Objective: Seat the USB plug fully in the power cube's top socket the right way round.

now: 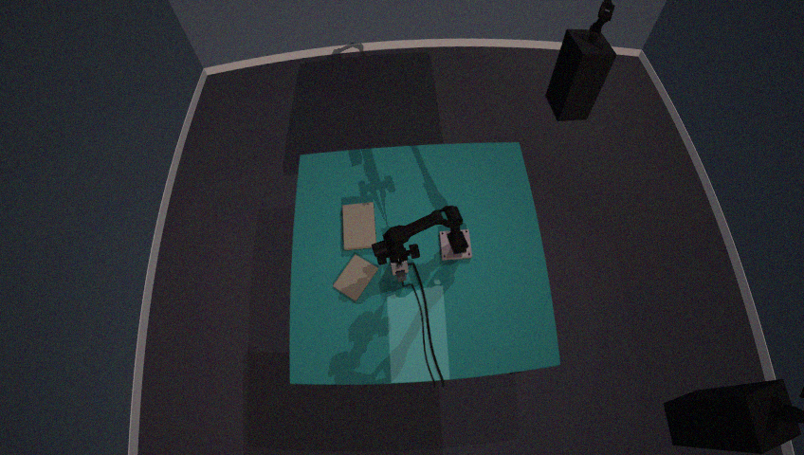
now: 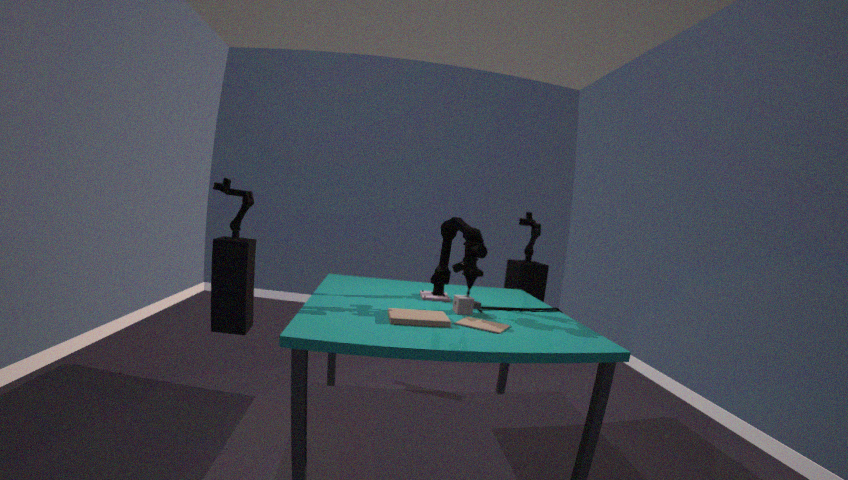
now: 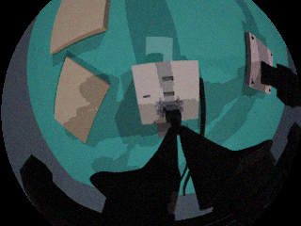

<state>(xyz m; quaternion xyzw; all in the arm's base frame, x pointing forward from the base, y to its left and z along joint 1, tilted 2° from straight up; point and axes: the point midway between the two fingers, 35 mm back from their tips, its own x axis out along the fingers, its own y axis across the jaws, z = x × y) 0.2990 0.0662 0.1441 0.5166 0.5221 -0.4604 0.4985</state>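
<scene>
Right now my gripper tip is 20 mm above the dark USB plug. The rest, counted from my gripper tip: thick tan board (170 mm ahead, 270 mm to the right, 100 mm below); then thin tan board (220 mm ahead, 110 mm below).
</scene>
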